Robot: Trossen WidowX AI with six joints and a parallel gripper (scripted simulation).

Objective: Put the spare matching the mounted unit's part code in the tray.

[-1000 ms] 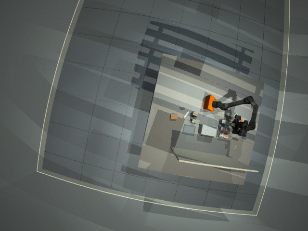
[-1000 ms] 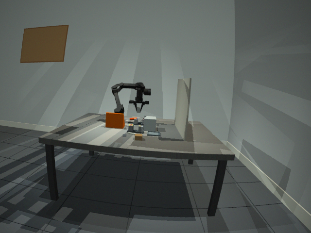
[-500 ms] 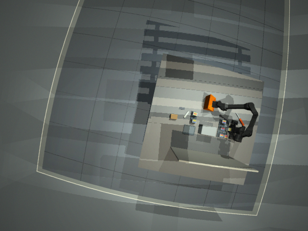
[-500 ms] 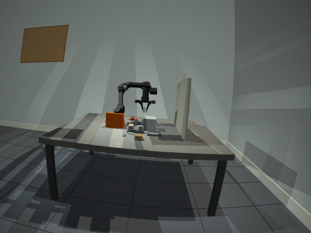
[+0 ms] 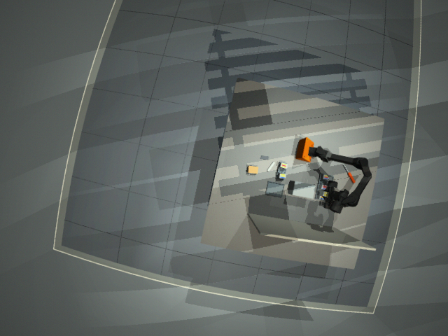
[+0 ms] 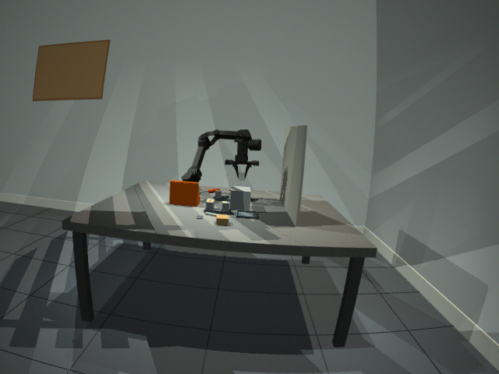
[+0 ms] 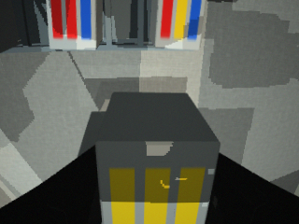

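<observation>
Right now the shallow blue-grey tray is 31 cm to the right of my gripper tip, 13 cm below it and 2 cm ahead of it. From my gripper tip the other things lie so: upright grey panel: 25 cm ahead, 14 cm to the right, 9 cm above; grey block: 12 cm to the right, 9 cm below, 1 cm behind; tan block: 50 cm to the right, 12 cm below, 10 cm behind.
</observation>
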